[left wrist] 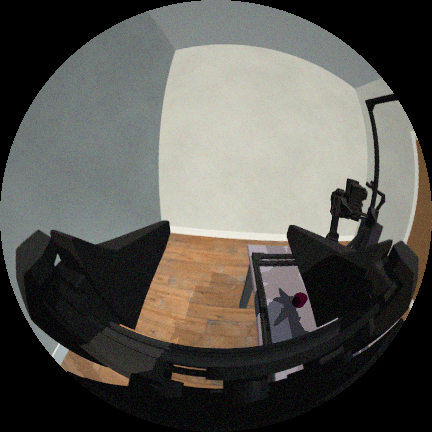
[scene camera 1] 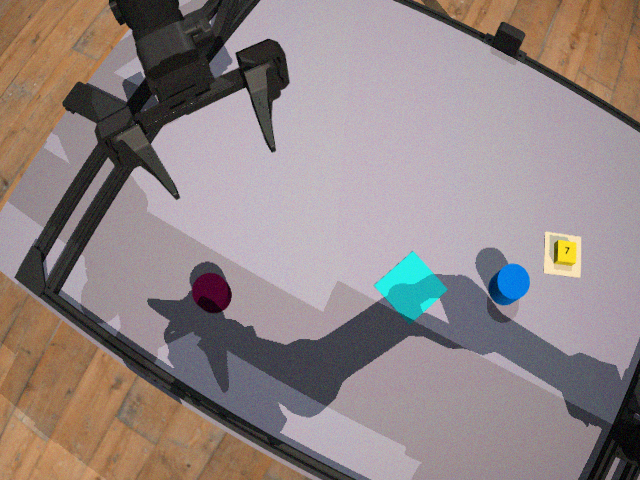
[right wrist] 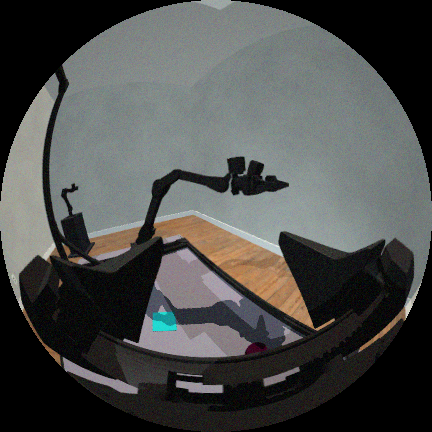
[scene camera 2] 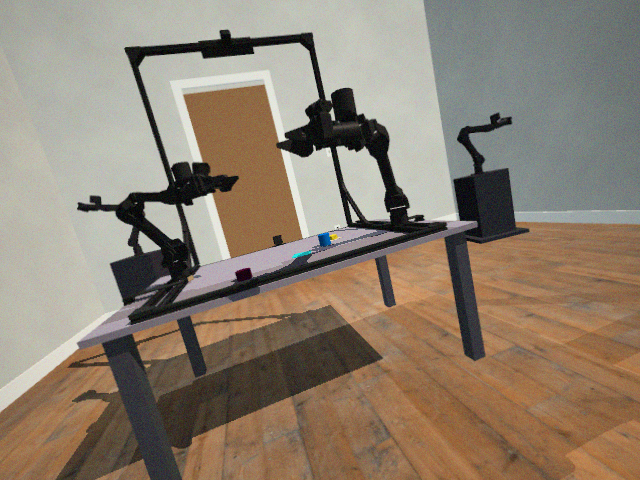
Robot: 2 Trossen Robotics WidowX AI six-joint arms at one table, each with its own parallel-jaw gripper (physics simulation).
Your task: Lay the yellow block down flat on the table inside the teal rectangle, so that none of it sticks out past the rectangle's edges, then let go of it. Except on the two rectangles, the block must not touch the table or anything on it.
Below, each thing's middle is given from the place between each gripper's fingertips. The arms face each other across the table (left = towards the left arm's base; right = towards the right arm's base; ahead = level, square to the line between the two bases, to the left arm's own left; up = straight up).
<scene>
Right now the maroon cylinder (scene camera 1: 210, 291) is 330 mm below my right hand, 80 mm ahead of it and 30 mm to the right of it. Also, from my right hand: pale rectangle (scene camera 1: 550, 238) (340 mm below, 330 mm to the left, 300 mm behind); then blue cylinder (scene camera 1: 512, 282) (320 mm below, 280 mm to the left, 190 mm behind); then teal rectangle (scene camera 1: 411, 287) (340 mm below, 170 mm to the left, 110 mm behind).
I see the maroon cylinder 24 cm behind my left hand, 22 cm to the right of it and 34 cm below it. Also, from my left hand: pale rectangle 61 cm behind, 13 cm to the left, 36 cm below; then blue cylinder 51 cm behind, 9 cm to the left, 33 cm below; then teal rectangle 42 cm behind, 2 cm to the right, 36 cm below.
</scene>
